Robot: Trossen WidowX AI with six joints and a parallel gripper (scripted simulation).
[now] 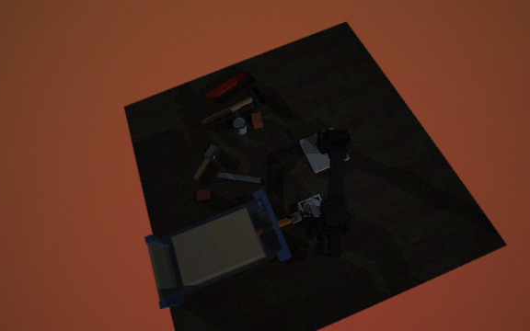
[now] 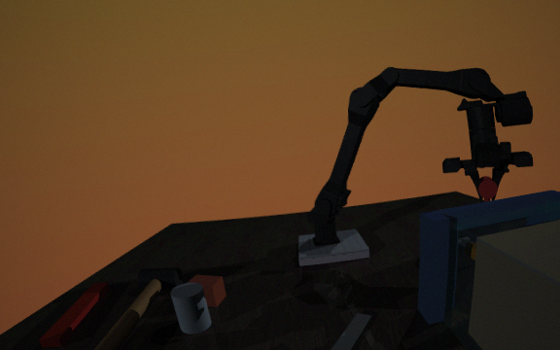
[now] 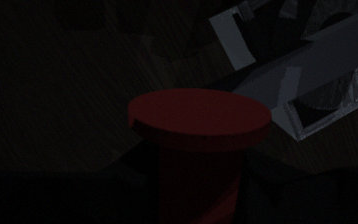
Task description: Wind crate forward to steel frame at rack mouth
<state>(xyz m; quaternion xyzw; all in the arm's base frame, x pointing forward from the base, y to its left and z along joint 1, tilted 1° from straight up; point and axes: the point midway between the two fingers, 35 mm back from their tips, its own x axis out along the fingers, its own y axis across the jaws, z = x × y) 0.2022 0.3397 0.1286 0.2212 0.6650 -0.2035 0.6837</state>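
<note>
The winch handle lies 4 cm to the right of my gripper tip and 1 cm below it. Round my gripper tip: red knob 2 cm above; then blue steel frame 15 cm ahead, 11 cm to the right, 1 cm below; then winch 3 cm behind, 11 cm to the right, 8 cm below.
</note>
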